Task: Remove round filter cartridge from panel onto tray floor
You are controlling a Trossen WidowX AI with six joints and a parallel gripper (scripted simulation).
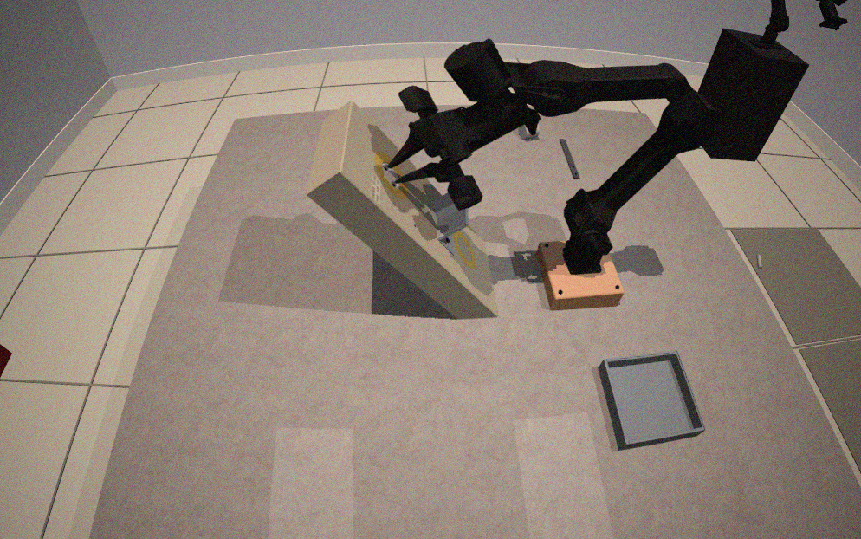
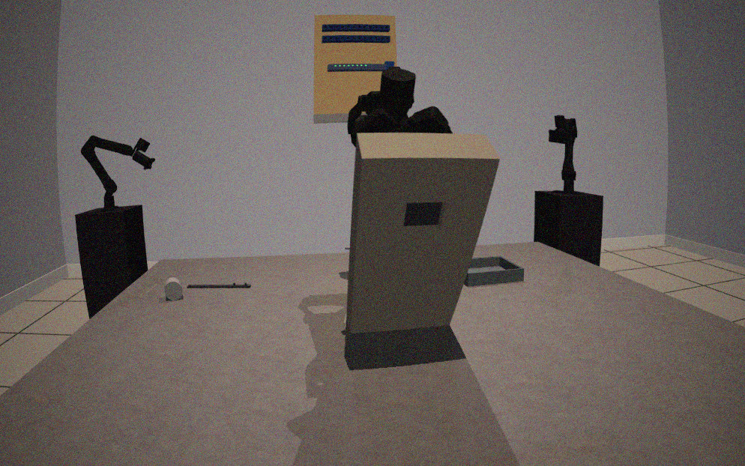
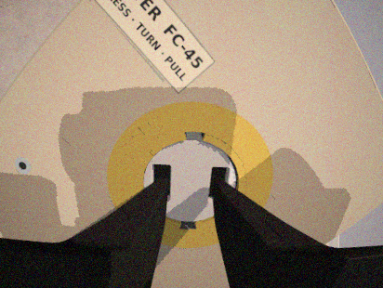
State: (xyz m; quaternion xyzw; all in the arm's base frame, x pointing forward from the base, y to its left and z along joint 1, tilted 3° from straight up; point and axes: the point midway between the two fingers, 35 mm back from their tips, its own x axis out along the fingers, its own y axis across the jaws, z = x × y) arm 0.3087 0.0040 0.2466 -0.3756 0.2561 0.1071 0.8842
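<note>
Right now my gripper tip is 20 mm short of the white filter cartridge and 10 mm above it. From my gripper tip the other things lie so: grey shelf (100 mm below, 80 mm behind); then grey tray (410 mm behind, 280 mm to the left, 240 mm below); then beige service panel (80 mm below, 30 mm behind).
</note>
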